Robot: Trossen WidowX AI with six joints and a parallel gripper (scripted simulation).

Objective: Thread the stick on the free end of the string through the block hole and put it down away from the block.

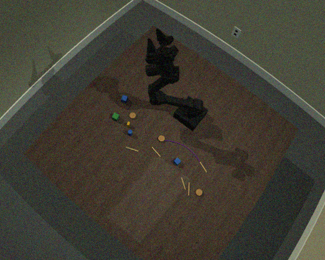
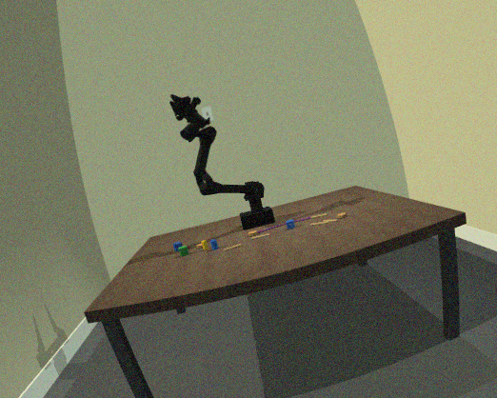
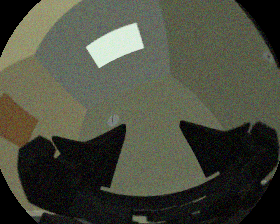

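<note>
The thin stick lies 90 mm ahead of my gripper tip, 510 mm to the left of it and 680 mm below it. From my gripper tip the other things lie so: green cube: 200 mm ahead, 80 mm to the right, 670 mm below; then yellow block: 180 mm ahead, 20 mm to the left, 670 mm below; then blue cube: 70 mm ahead, 120 mm to the right, 670 mm below.
</note>
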